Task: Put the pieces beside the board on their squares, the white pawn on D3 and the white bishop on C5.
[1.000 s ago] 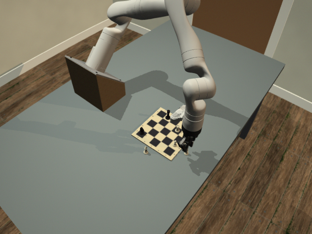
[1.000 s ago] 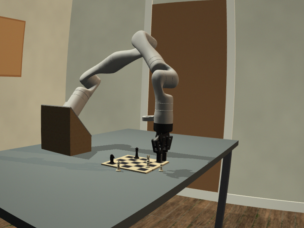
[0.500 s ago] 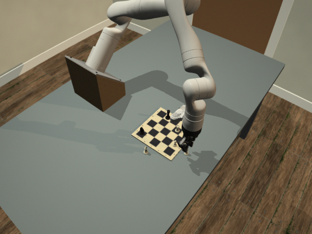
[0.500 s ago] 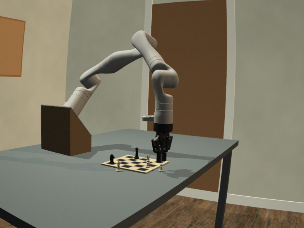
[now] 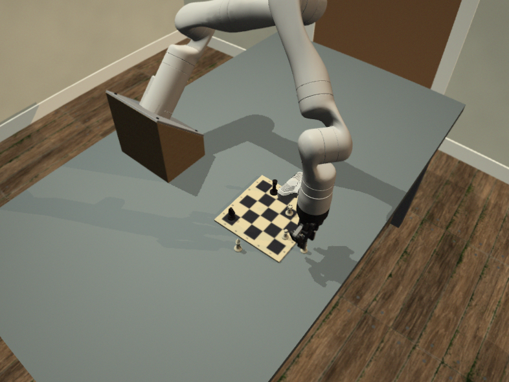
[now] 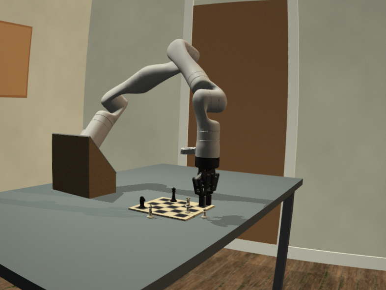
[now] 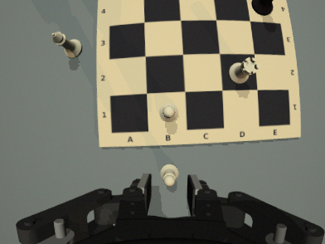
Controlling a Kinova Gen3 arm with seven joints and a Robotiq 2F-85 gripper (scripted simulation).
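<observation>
My hand is 140 mm past the small chessboard, 50 mm to the right of it and 50 mm above it. From my hand the other things lie so: black knight (220 mm behind, 30 mm below, 20 mm to the right).
</observation>
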